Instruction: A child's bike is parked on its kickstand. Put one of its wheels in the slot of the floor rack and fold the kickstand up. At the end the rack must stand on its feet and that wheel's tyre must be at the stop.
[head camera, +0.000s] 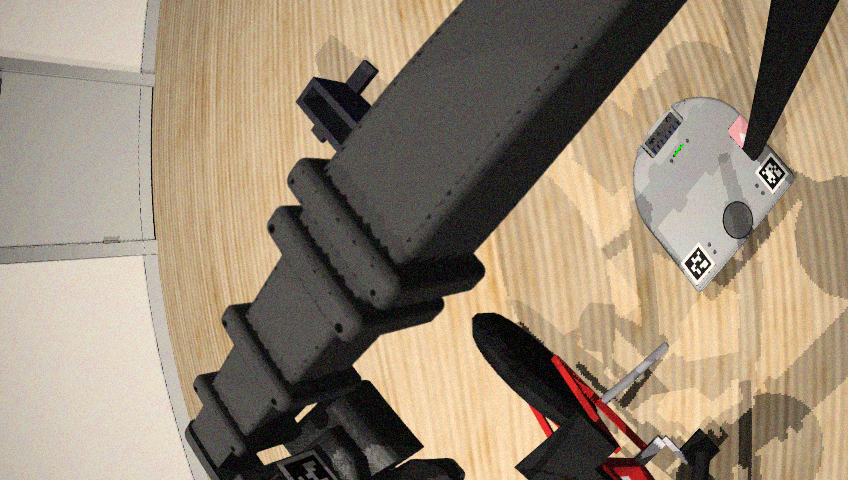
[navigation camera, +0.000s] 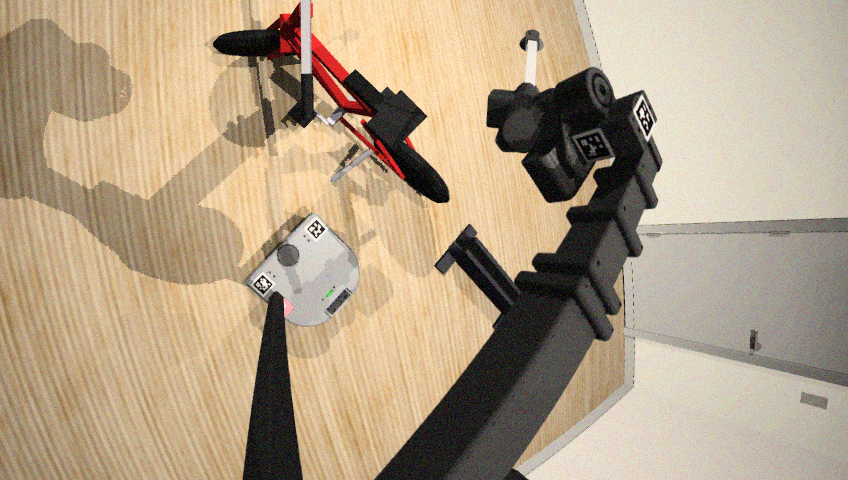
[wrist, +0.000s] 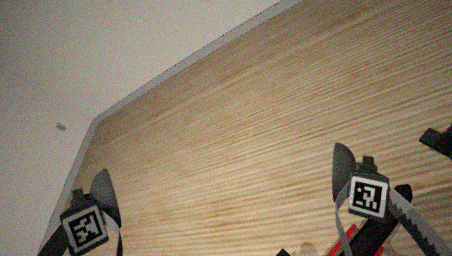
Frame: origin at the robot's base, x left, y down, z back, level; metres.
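Where they show: gripper, between the fingertips: (wrist: 224, 177); robot's base, origin of its link: (head camera: 735, 218) (navigation camera: 288, 254).
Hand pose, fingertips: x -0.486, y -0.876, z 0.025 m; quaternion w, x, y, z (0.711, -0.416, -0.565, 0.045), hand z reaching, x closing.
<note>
Things, the pixels of their top centre, and the offset from my fingertips. "spot": a spot on its surface instead.
- dark floor rack, centre of its top: (head camera: 355, 148) (navigation camera: 505, 285) dy +0.715, dx -0.055, dz +0.738 m
- bike's front wheel, a spot on its surface: (navigation camera: 246, 42) spot: dy +0.564, dx +0.141, dz -0.613 m
The red child's bike (head camera: 586, 395) (navigation camera: 333, 80) (wrist: 345, 240) stands with its grey kickstand (head camera: 636, 371) (navigation camera: 352, 165) angled out to the side. Its black rear tyre (head camera: 511, 353) (navigation camera: 423, 173) (wrist: 374, 235) is outside the rack, apart from it and pointing roughly towards its near end. The dark floor rack (head camera: 342, 90) (navigation camera: 484, 268) (wrist: 438, 140) is partly hidden by the arm in the head and navigation views. My gripper (wrist: 224, 177) is open and empty, above the floor beside the bike's rear; one fingertip (navigation camera: 531, 40) shows in the navigation view, the other is hidden there.
My base (head camera: 690, 178) (navigation camera: 315, 267) stands beside the bike. The extended arm (head camera: 452, 118) (navigation camera: 505, 368) passes above the rack. The bike's front wheel (navigation camera: 246, 42) is at the upper left of the navigation view. Pale walls edge the floor beyond the arm.
</note>
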